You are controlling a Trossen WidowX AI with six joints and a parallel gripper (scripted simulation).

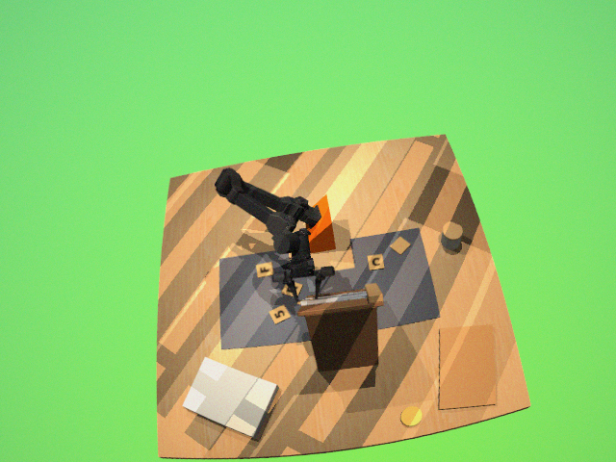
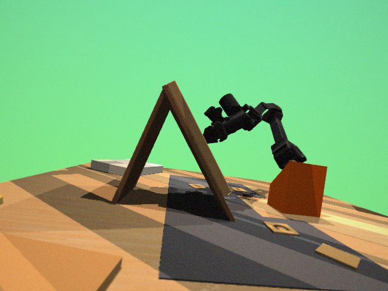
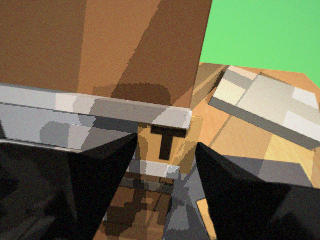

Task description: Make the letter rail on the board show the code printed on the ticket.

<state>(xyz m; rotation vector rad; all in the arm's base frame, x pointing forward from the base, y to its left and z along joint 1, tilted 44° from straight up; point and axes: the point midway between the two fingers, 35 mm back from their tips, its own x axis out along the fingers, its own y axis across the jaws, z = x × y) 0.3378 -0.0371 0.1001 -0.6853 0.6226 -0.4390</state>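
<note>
Right now my gripper tip is 11 cm to the right of the white ticket, 8 cm above it and 3 cm past it. Also, from my gripper tip: dark mat 17 cm below, 16 cm behind, 7 cm to the left; then flat tan slab 45 cm to the left, 34 cm ahead, 16 cm below.
</note>
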